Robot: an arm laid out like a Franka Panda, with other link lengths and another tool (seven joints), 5 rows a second.
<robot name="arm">
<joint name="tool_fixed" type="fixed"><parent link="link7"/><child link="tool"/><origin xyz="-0.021 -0.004 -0.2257" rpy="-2.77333 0 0.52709"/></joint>
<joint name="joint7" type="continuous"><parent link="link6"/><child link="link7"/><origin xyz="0.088 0 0" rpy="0 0 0"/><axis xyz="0 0 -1"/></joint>
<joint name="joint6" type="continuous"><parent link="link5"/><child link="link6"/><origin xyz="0 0 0" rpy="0 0 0"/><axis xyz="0 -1 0"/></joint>
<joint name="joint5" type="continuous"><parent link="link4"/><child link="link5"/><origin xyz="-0.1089 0 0.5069" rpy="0 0 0"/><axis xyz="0 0 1"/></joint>
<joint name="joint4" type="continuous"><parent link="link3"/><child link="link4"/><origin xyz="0.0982 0 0" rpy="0 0 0"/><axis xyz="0 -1 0"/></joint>
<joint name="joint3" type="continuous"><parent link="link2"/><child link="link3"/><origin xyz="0 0 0.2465" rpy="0 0 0"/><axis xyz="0 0 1"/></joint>
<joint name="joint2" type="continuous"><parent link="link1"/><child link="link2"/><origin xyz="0 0 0" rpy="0 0 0"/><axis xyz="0 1 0"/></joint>
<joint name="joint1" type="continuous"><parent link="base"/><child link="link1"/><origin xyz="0 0 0.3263" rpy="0 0 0"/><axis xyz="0 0 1"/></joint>
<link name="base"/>
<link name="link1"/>
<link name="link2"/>
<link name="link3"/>
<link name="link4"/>
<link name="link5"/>
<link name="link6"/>
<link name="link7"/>
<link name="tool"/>
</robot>
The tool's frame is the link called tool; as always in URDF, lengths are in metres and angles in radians. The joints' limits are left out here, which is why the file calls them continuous.
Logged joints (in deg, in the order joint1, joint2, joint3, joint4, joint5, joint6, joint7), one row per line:
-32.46 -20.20 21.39 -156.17 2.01 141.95 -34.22
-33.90 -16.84 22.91 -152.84 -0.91 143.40 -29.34
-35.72 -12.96 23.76 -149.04 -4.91 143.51 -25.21
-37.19 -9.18 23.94 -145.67 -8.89 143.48 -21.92
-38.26 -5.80 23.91 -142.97 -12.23 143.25 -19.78
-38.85 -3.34 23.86 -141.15 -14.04 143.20 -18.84
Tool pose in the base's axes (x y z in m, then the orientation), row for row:
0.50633 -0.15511 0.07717 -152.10 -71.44 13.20
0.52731 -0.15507 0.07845 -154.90 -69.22 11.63
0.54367 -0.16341 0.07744 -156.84 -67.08 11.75
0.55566 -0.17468 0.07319 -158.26 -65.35 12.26
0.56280 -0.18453 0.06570 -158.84 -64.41 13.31
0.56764 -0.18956 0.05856 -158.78 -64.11 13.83
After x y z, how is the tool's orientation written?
As a rotation vector, in degrees.
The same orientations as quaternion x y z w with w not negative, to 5 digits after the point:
-0.89786 -0.42172 0.07792 0.09967
-0.90743 -0.40550 0.06813 0.08663
-0.91443 -0.39110 0.06851 0.07857
-0.91950 -0.37969 0.07123 0.07272
-0.92163 -0.37372 0.07723 0.07047
-0.92189 -0.37223 0.08030 0.07157

